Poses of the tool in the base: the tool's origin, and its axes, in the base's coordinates. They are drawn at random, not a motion.
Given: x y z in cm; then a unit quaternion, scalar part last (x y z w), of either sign.
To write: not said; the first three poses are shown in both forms.
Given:
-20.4, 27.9, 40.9, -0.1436, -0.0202, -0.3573, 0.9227
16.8, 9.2, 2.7, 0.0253, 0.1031, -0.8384, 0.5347
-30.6, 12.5, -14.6, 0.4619, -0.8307, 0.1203, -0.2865
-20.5, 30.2, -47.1, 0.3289, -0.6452, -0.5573, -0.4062
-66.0, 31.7, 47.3, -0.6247, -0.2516, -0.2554, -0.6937
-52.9, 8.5, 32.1, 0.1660, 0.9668, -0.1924, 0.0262
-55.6, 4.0, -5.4, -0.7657, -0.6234, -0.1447, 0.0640
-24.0, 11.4, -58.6, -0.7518, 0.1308, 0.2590, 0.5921
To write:
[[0.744, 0.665, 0.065, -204], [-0.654, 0.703, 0.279, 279], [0.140, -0.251, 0.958, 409], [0, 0, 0, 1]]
[[-0.427, 0.902, 0.068, 168], [-0.891, -0.407, -0.200, 92], [-0.153, -0.146, 0.977, 27], [0, 0, 0, 1]]
[[-0.409, -0.698, 0.587, -306], [-0.836, 0.544, 0.065, 125], [-0.365, -0.465, -0.807, -146], [0, 0, 0, 1]]
[[-0.454, -0.877, 0.158, -205], [0.028, 0.163, 0.986, 302], [-0.891, 0.452, -0.049, -471], [0, 0, 0, 1]]
[[0.743, -0.040, 0.668, -660], [0.669, 0.089, -0.738, 317], [-0.030, 0.995, 0.093, 473], [0, 0, 0, 1]]
[[-0.944, 0.331, -0.013, -529], [0.311, 0.871, -0.381, 85], [-0.115, -0.363, -0.925, 321], [0, 0, 0, 1]]
[[0.181, 0.973, 0.142, -556], [0.936, -0.215, 0.278, 40], [0.301, 0.082, -0.950, -54], [0, 0, 0, 1]]
[[0.832, -0.503, -0.235, -240], [0.110, -0.265, 0.958, 114], [-0.544, -0.823, -0.165, -586], [0, 0, 0, 1]]

